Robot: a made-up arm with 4 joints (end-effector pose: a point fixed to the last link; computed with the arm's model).
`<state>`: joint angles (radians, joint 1 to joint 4).
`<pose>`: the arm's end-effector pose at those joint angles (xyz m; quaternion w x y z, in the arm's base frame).
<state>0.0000 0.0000 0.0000 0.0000</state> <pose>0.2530 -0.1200 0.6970 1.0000 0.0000 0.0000 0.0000</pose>
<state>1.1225 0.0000 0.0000 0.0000</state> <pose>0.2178 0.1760 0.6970 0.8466 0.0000 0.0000 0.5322</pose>
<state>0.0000 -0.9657 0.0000 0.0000</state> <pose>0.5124 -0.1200 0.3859 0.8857 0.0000 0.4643 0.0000</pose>
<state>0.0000 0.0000 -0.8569 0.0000</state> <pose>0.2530 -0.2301 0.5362 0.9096 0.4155 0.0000 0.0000</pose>
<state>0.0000 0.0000 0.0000 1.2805</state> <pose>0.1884 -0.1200 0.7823 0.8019 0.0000 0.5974 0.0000</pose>
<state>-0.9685 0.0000 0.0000 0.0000</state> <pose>0.0444 -0.2765 0.6970 0.8850 0.0000 0.0000 -0.4655</pose>
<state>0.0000 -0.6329 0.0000 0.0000</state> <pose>0.4590 -0.1200 0.5202 0.9503 0.0000 0.3112 0.0000</pose>
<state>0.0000 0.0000 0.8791 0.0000</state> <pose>0.2530 0.0786 0.7174 0.9049 -0.4255 0.0000 0.0000</pose>
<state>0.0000 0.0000 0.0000 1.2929</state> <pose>0.1884 -0.1200 0.7834 0.7982 0.0000 0.6024 0.0000</pose>
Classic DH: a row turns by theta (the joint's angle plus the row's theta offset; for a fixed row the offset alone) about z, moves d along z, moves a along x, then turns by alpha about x. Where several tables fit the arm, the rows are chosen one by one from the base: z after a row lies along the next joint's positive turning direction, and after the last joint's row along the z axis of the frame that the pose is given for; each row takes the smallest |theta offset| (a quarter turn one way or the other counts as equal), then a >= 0, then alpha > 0; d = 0 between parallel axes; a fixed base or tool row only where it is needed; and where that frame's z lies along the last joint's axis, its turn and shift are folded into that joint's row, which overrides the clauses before.
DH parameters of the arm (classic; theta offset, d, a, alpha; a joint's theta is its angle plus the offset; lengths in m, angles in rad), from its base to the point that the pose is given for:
joint 1: 0 0.294 0.086 1.5708
joint 2: 1.5708 -0.001 0.202 -1.5708
joint 3: 0 -0.192 0.287 -1.5708
joint 4: -1.5708 -0.121 0.025 -1.5708
tool (fixed): 3.1416 -0.086 0 0

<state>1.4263 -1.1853 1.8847 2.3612</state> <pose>-0.3345 0.3835 0.2325 0.2041 -0.8858 -0.0048 -0.4167</pose>
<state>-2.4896 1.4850 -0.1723 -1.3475</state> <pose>0.1498 0.3156 0.5994 0.0547 -0.9051 -0.3966 -0.1434</pose>
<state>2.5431 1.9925 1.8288 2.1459</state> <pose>-0.0649 -0.4095 0.3222 0.8443 0.0670 0.3756 0.3763</pose>
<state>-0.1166 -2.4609 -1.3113 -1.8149</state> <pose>-0.0686 -0.2981 -0.0058 0.7204 -0.3123 0.2703 -0.5572</pose>
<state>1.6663 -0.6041 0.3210 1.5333</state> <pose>-0.0290 0.4748 0.6731 0.3725 -0.7365 0.4762 0.3034</pose>
